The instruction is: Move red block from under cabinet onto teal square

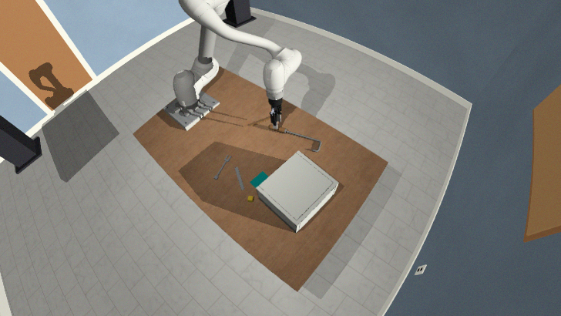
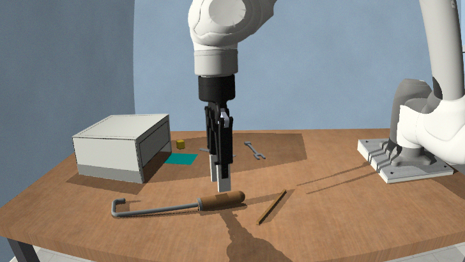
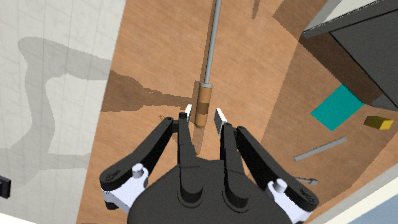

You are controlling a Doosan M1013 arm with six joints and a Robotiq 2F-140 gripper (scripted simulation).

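Now: the thin wooden stick 120 mm behind my hand, 10 mm to the right of it and 90 mm below it. Also, from my hand: flat grey bar: 90 mm ahead, 380 mm to the right, 90 mm below; then rod tool: 120 mm ahead, 20 mm to the left, 80 mm below; then teal square: 200 mm ahead, 300 mm to the right, 90 mm below.
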